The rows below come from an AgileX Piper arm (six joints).
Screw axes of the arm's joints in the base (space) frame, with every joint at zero. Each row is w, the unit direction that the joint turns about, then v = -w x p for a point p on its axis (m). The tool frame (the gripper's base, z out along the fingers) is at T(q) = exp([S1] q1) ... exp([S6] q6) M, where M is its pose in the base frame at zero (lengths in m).
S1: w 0 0 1 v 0 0 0
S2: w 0 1 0 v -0.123 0 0
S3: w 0 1 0 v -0.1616 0 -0.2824
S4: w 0.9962 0 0.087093 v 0 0.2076 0
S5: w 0 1 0 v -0.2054 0 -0.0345
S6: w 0.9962 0 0.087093 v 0 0.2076 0
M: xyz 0.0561 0 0.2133 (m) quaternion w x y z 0.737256 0 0.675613 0
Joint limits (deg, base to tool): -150..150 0..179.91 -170..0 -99.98..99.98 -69.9..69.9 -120..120
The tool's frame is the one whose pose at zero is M.
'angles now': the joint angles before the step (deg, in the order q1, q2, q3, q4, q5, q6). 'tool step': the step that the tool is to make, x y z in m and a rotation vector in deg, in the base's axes. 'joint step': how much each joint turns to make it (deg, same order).
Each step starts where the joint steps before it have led.
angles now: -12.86, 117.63, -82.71, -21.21, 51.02, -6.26
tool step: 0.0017, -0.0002, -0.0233, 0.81, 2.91, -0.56
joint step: 0.02, 3.24, 0.01, 0.04, -0.07, 0.61
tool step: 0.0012, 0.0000, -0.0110, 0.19, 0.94, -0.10
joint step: 0.05, 1.55, 0.00, -0.21, -0.50, 0.44
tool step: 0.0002, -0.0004, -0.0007, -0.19, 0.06, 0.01
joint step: -0.01, 0.13, -0.04, -0.27, -0.04, 0.16
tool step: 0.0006, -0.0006, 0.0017, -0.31, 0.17, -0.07
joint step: 0.01, 0.00, -0.41, -0.28, 0.57, 0.07
